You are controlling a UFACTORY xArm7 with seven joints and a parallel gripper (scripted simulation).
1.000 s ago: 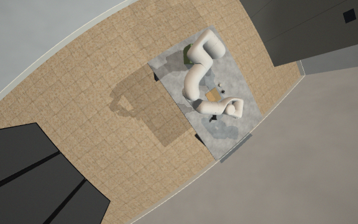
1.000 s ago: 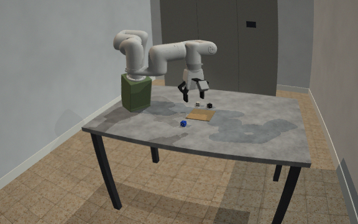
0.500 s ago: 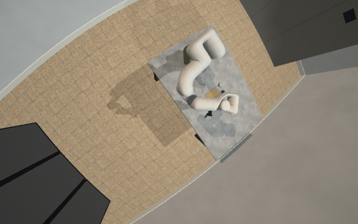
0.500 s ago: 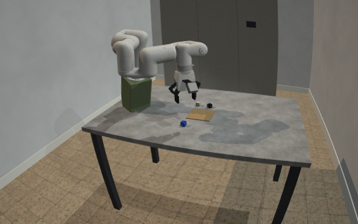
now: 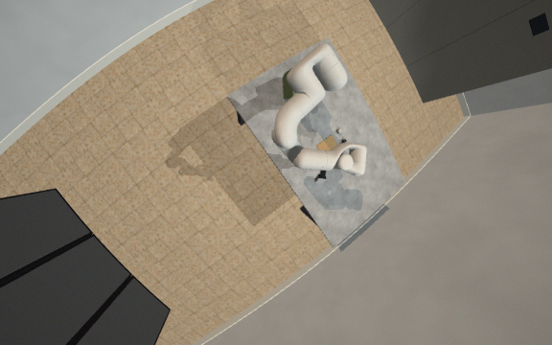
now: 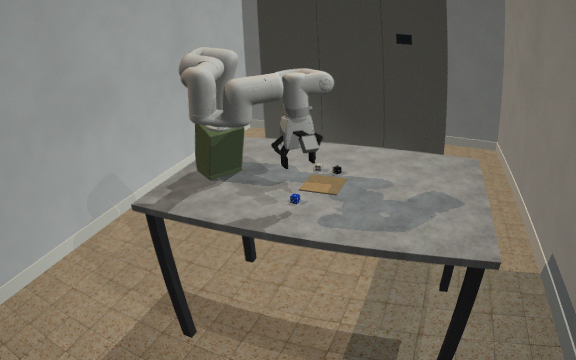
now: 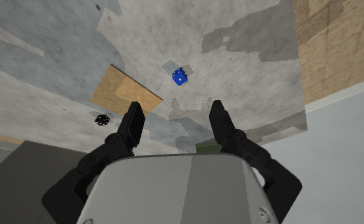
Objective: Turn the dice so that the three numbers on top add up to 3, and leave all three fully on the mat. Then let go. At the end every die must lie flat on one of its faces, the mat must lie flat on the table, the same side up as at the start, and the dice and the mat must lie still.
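The blue die is 140 mm below my hand, 20 mm behind it and 10 mm to the left of it. Round my hand: tan mat: 170 mm to the left, 150 mm below, 20 mm ahead; then white die: 290 mm to the left, 140 mm below, 40 mm behind; then black die: 290 mm to the left, 140 mm below, 40 mm ahead.
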